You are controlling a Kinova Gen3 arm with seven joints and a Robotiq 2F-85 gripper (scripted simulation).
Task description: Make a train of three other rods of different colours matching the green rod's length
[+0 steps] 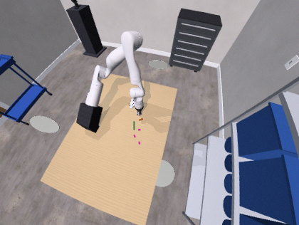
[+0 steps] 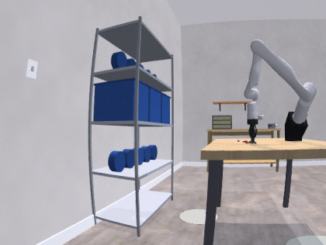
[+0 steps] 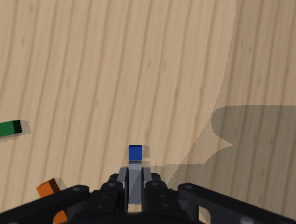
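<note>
My gripper is now 10 mm above the grey rod. The rest, counted from my hand: small blue rod 20 mm behind, 10 mm to the right, 20 mm below; green rod 130 mm to the right, 20 mm below; orange rod 30 mm ahead, 50 mm to the right, 20 mm below.
</note>
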